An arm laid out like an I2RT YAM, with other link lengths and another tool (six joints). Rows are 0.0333 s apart.
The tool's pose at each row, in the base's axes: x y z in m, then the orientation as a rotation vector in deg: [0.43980 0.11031 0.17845 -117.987 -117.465 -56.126]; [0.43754 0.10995 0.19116 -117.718 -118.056 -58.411]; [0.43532 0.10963 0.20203 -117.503 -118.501 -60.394]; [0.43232 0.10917 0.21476 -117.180 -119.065 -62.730]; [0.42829 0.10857 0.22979 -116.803 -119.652 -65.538]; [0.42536 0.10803 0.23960 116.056 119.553 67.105]
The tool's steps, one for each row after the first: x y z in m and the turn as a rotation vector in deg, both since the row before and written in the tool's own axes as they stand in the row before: [0.00599 0.00274 -0.01111 -1.489 0.411 -0.728]; [0.00518 0.00239 -0.00952 -1.292 0.353 -0.587]; [0.00608 0.00276 -0.01126 -1.508 0.416 -0.737]; [0.00724 0.00328 -0.01339 -1.810 0.495 -0.832]; [0.00469 0.00224 -0.00884 -1.194 0.305 -0.564]
